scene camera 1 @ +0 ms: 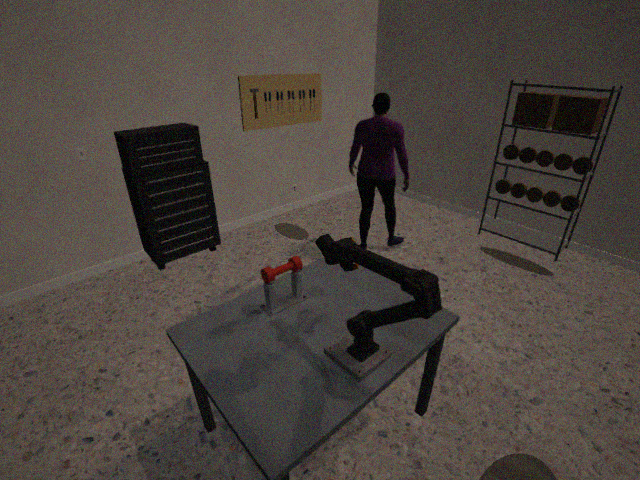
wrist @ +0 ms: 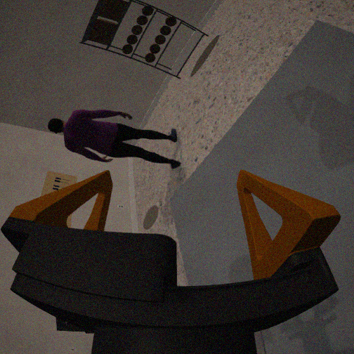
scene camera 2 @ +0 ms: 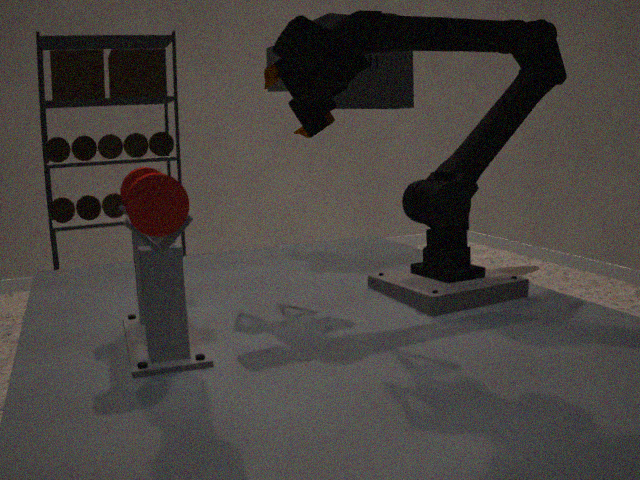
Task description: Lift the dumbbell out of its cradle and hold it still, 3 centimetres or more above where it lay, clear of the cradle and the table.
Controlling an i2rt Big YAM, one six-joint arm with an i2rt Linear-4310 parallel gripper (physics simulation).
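Places are measured from the arm's base along level axes (x right, y back, z down), in millimetres.
Where they show: gripper, fingertip midpoint: [scene camera 2: 281, 109]; arm's base, link origin: [scene camera 1: 363, 350] [scene camera 2: 447, 274].
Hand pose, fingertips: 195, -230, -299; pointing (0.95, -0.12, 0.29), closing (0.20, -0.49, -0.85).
Note:
Things, the pixels of their top centre, and the offset from my fingertips, as dx, dy, dz. Level surfaces: height alone.
- red dumbbell, top centre: [scene camera 2: 149, 170] [scene camera 1: 281, 262] -223, -280, +87
- grey cradle, top centre: [scene camera 2: 151, 209] [scene camera 1: 282, 271] -223, -280, +139
- table, surface height: dz +326
A red dumbbell [scene camera 1: 282, 268] [scene camera 2: 157, 204] lies level across the tops of the two posts of a grey cradle [scene camera 1: 267, 299] [scene camera 2: 164, 310], which stands on the table [scene camera 1: 242, 397] [scene camera 2: 320, 444]. In scene camera 2 its near end disc hides the handle and most of the far disc. My gripper [scene camera 2: 283, 105] [wrist: 174, 177] is open, with nothing between its orange fingers. It is in the air, higher than the dumbbell and off to its right in scene camera 2, well apart from it. The dumbbell and the cradle do not show in the wrist view.
The arm's base plate [scene camera 1: 360, 367] [scene camera 2: 431, 304] is on the table. A person in purple [scene camera 1: 381, 147] [wrist: 90, 131] stands on the floor beyond the table. A shelf rack [scene camera 1: 536, 84] [scene camera 2: 43, 155] and a dark tool cabinet [scene camera 1: 170, 191] stand by the walls.

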